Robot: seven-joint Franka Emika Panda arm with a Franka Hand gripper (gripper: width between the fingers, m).
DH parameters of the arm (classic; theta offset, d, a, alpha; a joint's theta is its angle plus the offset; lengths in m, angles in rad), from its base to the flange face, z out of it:
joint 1: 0 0.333 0 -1.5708
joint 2: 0 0 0 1.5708
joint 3: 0 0.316 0.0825 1.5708
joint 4: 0 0 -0.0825 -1.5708
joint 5: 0 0.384 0 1.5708
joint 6: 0 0 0.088 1.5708
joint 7: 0 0.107 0 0
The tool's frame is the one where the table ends.
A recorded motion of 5 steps. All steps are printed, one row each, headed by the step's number.
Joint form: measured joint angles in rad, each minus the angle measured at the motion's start. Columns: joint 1, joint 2, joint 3, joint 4, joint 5, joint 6, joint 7.
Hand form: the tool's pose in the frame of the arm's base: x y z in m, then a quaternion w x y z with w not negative. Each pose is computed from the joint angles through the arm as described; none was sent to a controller.
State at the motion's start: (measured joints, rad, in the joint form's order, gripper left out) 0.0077 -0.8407 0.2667 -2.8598 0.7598 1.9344 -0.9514
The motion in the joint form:
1: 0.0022 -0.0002 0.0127 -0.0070 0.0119 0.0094 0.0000
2: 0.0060 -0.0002 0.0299 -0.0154 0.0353 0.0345 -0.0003
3: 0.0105 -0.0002 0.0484 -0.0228 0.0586 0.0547 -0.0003
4: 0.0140 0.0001 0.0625 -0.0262 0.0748 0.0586 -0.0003
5: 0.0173 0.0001 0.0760 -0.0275 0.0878 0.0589 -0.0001
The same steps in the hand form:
1: 0.2717 0.1176 0.3969 0.23978 -0.88839 -0.38663 -0.06151
2: 0.2714 0.1214 0.3939 0.23829 -0.88931 -0.38427 -0.06842
3: 0.2705 0.1259 0.3908 0.23741 -0.88969 -0.38303 -0.07327
4: 0.2688 0.1301 0.3886 0.23885 -0.88894 -0.38399 -0.07273
5: 0.2671 0.1344 0.3872 0.23991 -0.88783 -0.38617 -0.07129

